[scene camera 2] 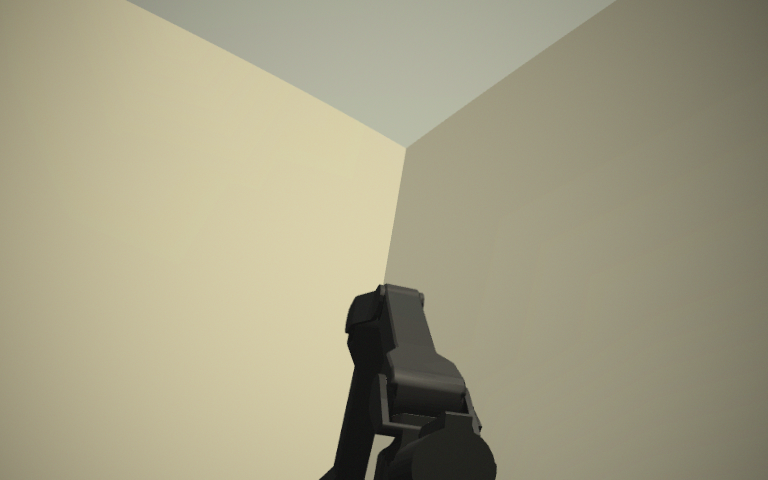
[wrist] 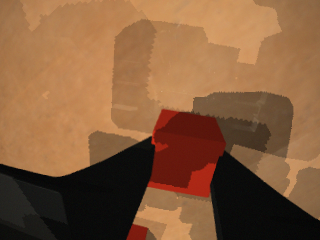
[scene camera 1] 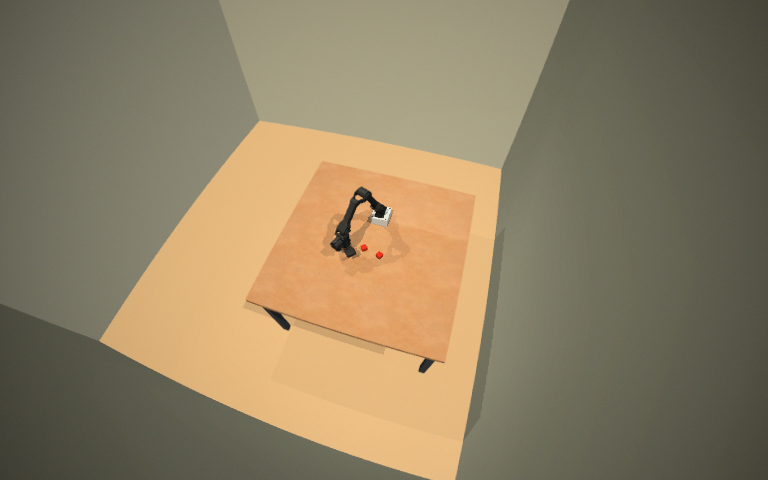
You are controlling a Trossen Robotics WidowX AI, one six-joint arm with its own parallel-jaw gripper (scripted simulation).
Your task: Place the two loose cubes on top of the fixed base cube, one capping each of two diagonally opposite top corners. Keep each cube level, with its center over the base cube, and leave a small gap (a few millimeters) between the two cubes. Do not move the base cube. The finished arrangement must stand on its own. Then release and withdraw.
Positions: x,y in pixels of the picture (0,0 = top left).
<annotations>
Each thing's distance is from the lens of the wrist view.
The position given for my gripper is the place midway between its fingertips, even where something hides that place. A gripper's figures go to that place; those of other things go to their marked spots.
my gripper [wrist: 184,149]: 0.10 m
red cube [wrist: 188,146]: 0.08 m
</annotations>
